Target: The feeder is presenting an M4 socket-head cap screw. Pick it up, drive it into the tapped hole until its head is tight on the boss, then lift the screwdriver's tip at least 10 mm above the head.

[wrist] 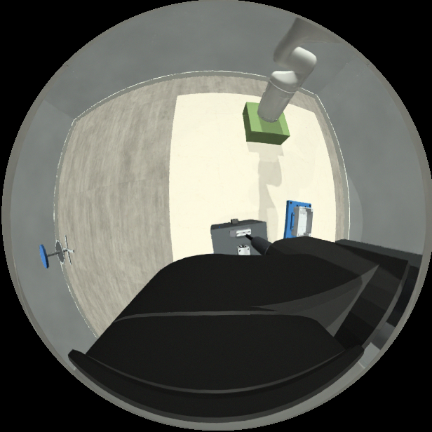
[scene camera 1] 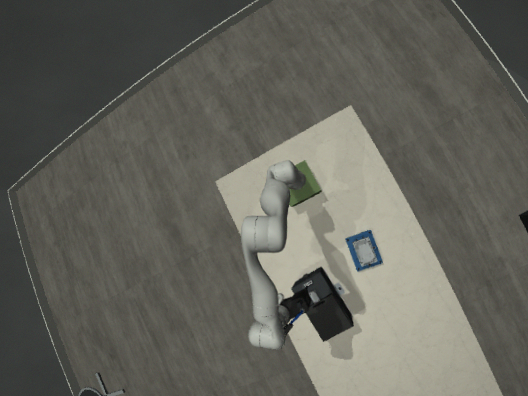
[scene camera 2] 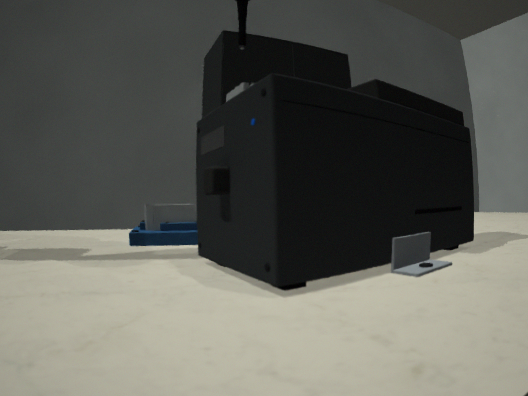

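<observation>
The black screw feeder [scene camera 1: 330,315] [scene camera 2: 360,175] [wrist: 222,242] stands on the pale table. A light plate [scene camera 2: 237,92] [wrist: 242,232] is on its top near the front; I cannot make out a screw there. My screwdriver tip [scene camera 2: 242,47] [wrist: 247,236] points down and hangs above the feeder's front top, apart from it. A tiny light spot shows at its end, but no screw can be seen hanging from it. In scene camera 1 the tip cannot be made out. The blue fixture [scene camera 1: 354,254] [scene camera 2: 162,238] [wrist: 289,220] holds a light grey part [scene camera 1: 366,251] [scene camera 2: 170,215] [wrist: 303,220]; its tapped hole is too small to tell.
A green block [scene camera 1: 307,182] [wrist: 265,139] is under the arm's base. A small grey angle bracket [scene camera 1: 340,288] [scene camera 2: 411,250] lies beside the feeder. A taller black housing [scene camera 2: 285,57] rises behind the feeder's front top. A stool [wrist: 60,251] stands on the floor.
</observation>
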